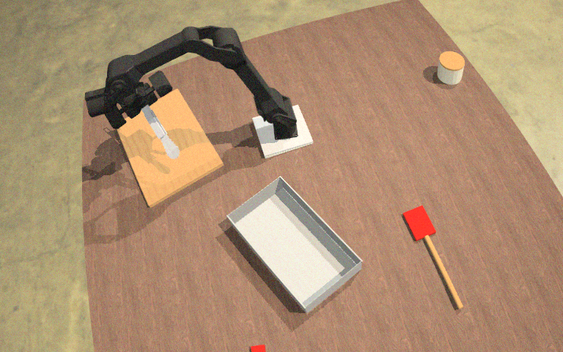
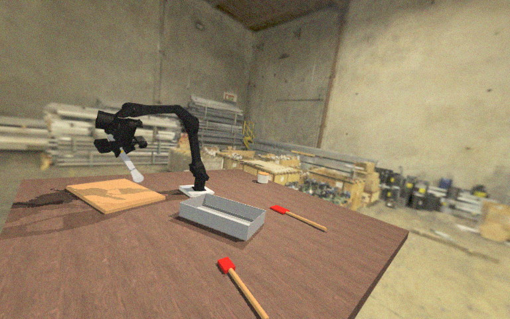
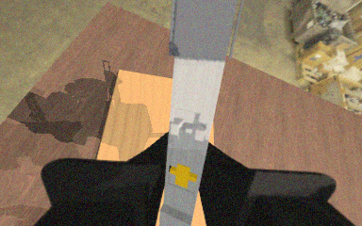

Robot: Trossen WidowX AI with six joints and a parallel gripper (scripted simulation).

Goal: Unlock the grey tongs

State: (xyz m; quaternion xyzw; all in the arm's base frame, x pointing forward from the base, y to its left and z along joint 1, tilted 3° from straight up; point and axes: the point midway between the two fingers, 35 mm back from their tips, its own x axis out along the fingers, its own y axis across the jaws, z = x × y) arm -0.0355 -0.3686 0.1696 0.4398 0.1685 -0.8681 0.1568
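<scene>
The yellow lock tab is 3 cm ahead of my gripper tip, 3 cm above it and 1 cm to the left of it. From my gripper tip the other things lie so: red spatula (68 cm to the left, 46 cm ahead, 17 cm below); wooden board (17 cm below, 2 cm ahead); grey roasting tin (40 cm ahead, 35 cm to the left, 15 cm below).
</scene>
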